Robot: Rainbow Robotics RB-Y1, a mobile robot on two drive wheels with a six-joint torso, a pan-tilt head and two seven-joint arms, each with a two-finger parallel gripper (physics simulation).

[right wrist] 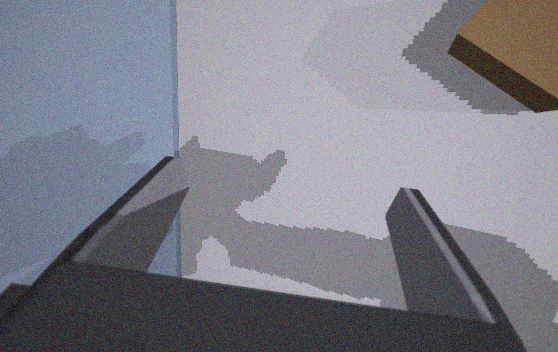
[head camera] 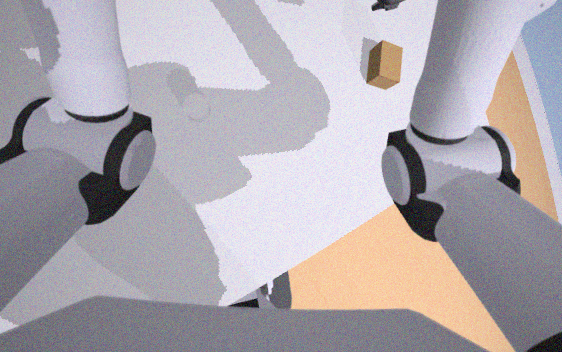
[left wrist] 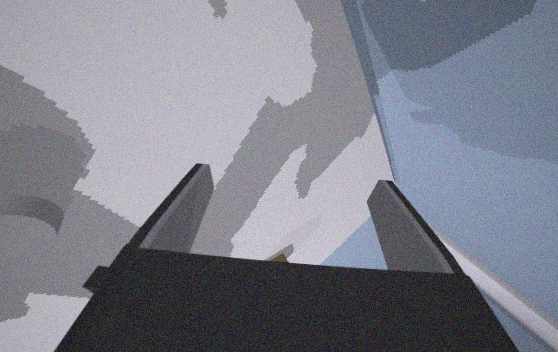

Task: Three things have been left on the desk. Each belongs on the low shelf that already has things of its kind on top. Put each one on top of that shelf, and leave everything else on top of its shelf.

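Frame: origin at the robot's base, x ahead, y left, z up, level; centimetres.
Seen in the pictures: left gripper, between the fingertips: (left wrist: 292, 183); right gripper, between the fingertips: (right wrist: 288, 187).
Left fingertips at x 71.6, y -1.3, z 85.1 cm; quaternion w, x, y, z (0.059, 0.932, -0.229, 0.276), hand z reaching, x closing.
Note:
Offsets run from my left fingertips to a thing's middle. Level surfaces: height alone.
A brown box @[dx -14.0, dy -41.6, dz -10.5 cm] (head camera: 385, 65) (left wrist: 279, 258) (right wrist: 520, 45) rests on the white desk @[dz -13.0 cm] (head camera: 320, 165) (left wrist: 150, 65) (right wrist: 340, 150). A pale, round-topped thing @[dx -21.0, dy +3.2, dz -11.8 cm] (head camera: 196, 106) (left wrist: 27, 227), like a short cylinder, stands in shadow on the desk, left of the box in the head view. My left gripper (left wrist: 292, 183) is open and empty above the desk near an edge. My right gripper (right wrist: 288, 187) is open and empty, with the box beyond its fingers at upper right; its dark tip shows at the head view's top edge. The third thing and the low shelves do not show.
Both forearms (head camera: 92, 60) (head camera: 460, 60) reach over the desk and hide parts of it. Orange floor @[dz -85.0 cm] (head camera: 350, 255) lies past the near desk edge. Blue surface (head camera: 547, 75) (left wrist: 475, 100) (right wrist: 90, 75) lies beyond the desk. A pale strip (head camera: 542, 130) borders the orange floor at right.

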